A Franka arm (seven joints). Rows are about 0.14 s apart.
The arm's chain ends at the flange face. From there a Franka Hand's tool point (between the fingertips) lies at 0.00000 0.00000 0.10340 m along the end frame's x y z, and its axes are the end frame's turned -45 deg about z.
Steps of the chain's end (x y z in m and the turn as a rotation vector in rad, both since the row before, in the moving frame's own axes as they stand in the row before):
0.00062 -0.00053 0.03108 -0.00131 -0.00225 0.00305
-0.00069 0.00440 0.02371 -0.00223 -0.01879 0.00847
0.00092 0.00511 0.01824 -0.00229 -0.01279 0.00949
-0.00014 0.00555 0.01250 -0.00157 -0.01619 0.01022
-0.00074 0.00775 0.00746 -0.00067 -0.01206 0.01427
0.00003 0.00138 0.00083 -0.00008 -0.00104 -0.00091
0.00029 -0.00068 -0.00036 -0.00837 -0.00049 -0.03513
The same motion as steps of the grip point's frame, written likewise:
0.00055 -0.00001 0.03108 0.00066 -0.00252 0.00305
-0.00513 0.00141 0.02369 0.01171 -0.01486 0.00847
-0.00406 0.00349 0.01823 0.00742 -0.01066 0.00949
-0.00532 0.00275 0.01249 0.01034 -0.01256 0.01022
-0.00693 0.00412 0.00745 0.00805 -0.00900 0.01427
-0.00104 0.00093 0.00083 0.00068 -0.00079 -0.00091
0.00005 0.00031 -0.00036 -0.00557 -0.00626 -0.03513

